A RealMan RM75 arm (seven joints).
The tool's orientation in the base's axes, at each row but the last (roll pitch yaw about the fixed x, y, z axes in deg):
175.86, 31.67, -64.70
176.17, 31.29, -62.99
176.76, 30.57, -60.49
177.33, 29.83, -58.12
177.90, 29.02, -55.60
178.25, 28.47, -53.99
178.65, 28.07, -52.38
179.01, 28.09, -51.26
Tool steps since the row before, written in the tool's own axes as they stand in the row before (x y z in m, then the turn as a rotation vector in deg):
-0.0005, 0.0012, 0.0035, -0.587, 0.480, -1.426
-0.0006, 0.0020, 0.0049, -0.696, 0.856, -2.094
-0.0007, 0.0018, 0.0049, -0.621, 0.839, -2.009
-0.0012, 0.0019, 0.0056, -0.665, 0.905, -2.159
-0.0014, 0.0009, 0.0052, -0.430, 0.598, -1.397
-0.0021, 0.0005, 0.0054, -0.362, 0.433, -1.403
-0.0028, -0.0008, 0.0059, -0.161, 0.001, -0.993
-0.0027, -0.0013, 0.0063, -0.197, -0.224, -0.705
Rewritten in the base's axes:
-0.0023, 0.0014, -0.0026, -0.226, -0.400, 1.548
-0.0034, 0.0016, -0.0038, -0.400, -0.788, 2.196
-0.0033, 0.0016, -0.0038, -0.379, -0.800, 2.084
-0.0038, 0.0021, -0.0042, -0.409, -0.863, 2.238
-0.0030, 0.0025, -0.0038, -0.275, -0.566, 1.449
-0.0031, 0.0032, -0.0037, -0.106, -0.518, 1.417
-0.0027, 0.0046, -0.0039, 0.216, -0.244, 0.952
-0.0024, 0.0049, -0.0043, 0.282, 0.026, 0.711

